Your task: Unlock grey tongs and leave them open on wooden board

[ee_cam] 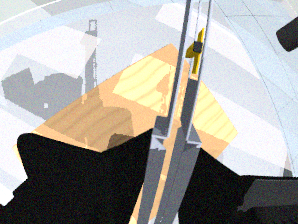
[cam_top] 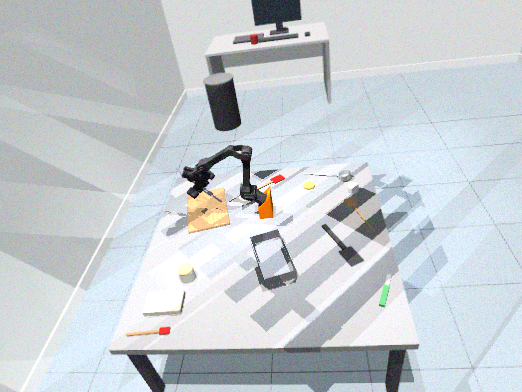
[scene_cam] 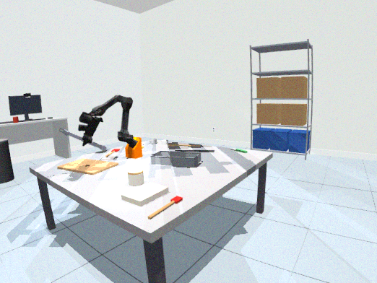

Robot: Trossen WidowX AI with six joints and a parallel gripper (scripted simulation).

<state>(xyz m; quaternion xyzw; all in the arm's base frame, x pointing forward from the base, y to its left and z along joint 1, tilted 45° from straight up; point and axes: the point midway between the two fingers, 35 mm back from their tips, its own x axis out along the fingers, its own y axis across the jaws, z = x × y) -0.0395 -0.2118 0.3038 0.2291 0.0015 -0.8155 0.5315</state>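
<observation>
Right now my gripper tip is 14 cm above the wooden board, 1 cm to the right of it and 1 cm short of it. The rest, counted from my gripper tip: jar 53 cm ahead, 12 cm below, 5 cm to the left; yellow lock piece 6 cm above, 3 cm to the right; red spatula 36 cm to the left, 24 cm behind, 14 cm below.
</observation>
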